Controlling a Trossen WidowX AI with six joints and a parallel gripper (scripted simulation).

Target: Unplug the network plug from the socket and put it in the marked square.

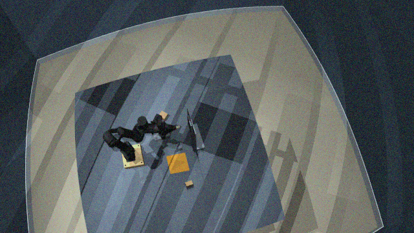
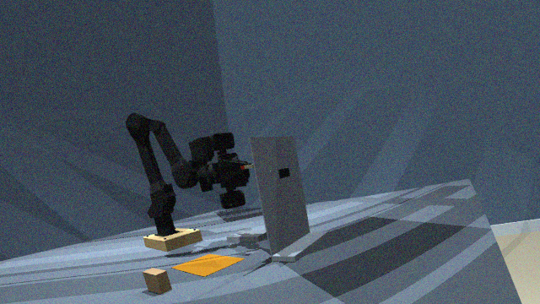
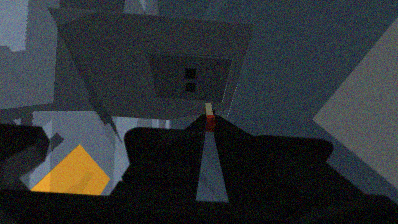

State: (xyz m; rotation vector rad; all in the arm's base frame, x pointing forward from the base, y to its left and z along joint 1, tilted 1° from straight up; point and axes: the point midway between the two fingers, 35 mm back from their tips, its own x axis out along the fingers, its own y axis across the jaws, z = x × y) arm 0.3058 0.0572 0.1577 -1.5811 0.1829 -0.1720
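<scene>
Right now the grey panel is 100 mm ahead of my gripper tip and 90 mm below it.
</scene>
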